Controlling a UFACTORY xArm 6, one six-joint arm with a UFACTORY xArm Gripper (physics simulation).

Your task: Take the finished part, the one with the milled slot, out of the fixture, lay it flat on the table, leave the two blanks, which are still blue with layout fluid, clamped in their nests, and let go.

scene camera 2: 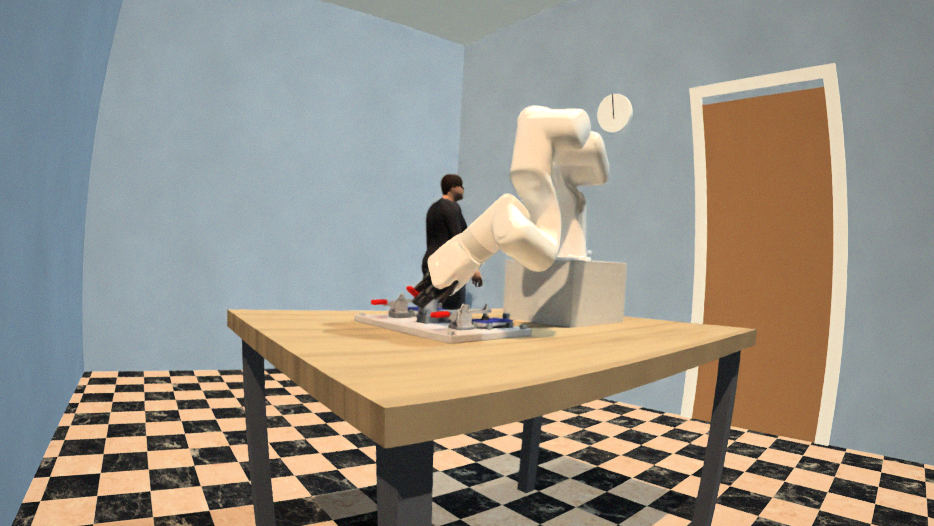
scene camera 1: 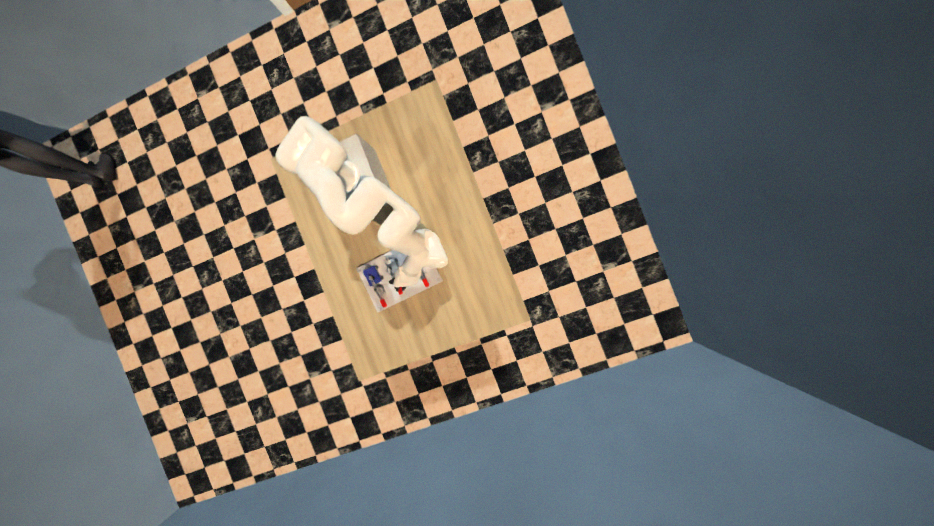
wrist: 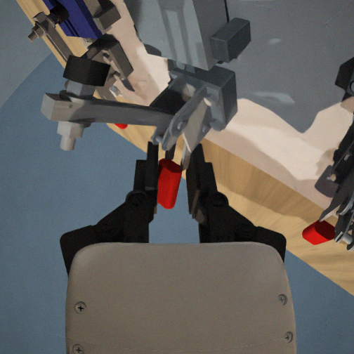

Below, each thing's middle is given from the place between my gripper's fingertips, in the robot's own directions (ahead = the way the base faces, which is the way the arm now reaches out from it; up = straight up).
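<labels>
I look at the fixture plate (scene camera 2: pixel 437 332) and consider where my gripper is relative to it. My gripper is 10 mm to the right of the plate, 60 mm past it and 60 mm above it.
</labels>
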